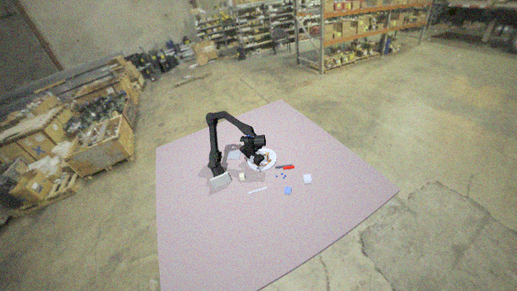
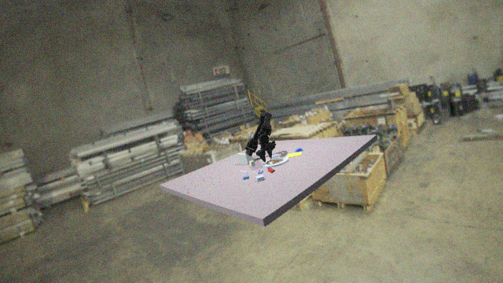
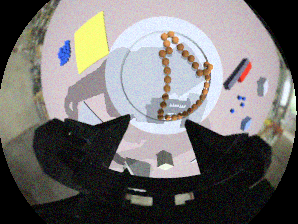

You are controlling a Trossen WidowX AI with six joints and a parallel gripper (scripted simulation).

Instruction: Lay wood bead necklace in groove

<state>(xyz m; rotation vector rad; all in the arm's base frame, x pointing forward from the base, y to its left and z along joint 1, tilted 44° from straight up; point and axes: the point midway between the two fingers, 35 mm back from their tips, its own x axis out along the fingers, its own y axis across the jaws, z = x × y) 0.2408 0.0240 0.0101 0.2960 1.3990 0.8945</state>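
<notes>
My gripper tip is 100 mm past the cream cube and 80 mm to the left of it. Round my gripper tip: white stick 50 mm behind, 210 mm to the right, 20 mm below; then grey plate 110 mm behind, 150 mm to the left, 20 mm below; then yellow sheet 90 mm ahead, 200 mm to the left, 20 mm below.
</notes>
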